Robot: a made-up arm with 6 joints.
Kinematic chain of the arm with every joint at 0, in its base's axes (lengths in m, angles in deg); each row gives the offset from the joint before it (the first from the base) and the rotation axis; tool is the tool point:
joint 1: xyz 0 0 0.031 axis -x
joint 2: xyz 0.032 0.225 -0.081 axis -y
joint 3: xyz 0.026 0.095 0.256 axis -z
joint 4: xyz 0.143 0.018 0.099 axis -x
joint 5: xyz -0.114 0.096 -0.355 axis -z
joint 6: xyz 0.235 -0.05 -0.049 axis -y
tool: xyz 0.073 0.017 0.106
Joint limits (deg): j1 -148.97..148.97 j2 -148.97..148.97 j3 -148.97..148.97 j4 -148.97..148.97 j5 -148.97..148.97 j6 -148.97..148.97
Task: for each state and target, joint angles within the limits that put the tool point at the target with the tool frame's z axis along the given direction. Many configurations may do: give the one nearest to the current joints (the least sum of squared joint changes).
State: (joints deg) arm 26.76 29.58 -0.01 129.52 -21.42 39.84
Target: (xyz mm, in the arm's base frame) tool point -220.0 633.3 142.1 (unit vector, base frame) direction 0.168 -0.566 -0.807
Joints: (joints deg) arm 41.72 58.09 -49.18 132.31 8.51 23.76
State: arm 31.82 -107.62 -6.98 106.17 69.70 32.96
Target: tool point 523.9 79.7 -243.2 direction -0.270 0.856 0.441
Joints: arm 2.28 -90.24 -24.87 84.01 78.21 22.25
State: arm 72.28 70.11 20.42 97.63 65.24 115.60
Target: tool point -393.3 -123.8 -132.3 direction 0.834 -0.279 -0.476
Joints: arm 54.16 83.22 45.87 94.05 63.81 94.08
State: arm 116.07 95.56 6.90 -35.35 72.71 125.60
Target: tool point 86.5 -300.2 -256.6 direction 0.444 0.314 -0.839
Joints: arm 129.76 101.28 30.87 -5.96 117.99 131.32
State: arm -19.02 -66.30 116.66 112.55 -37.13 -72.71
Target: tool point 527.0 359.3 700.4 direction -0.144 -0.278 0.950
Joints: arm -22.23 -82.49 148.95 134.26 -28.22 -114.85
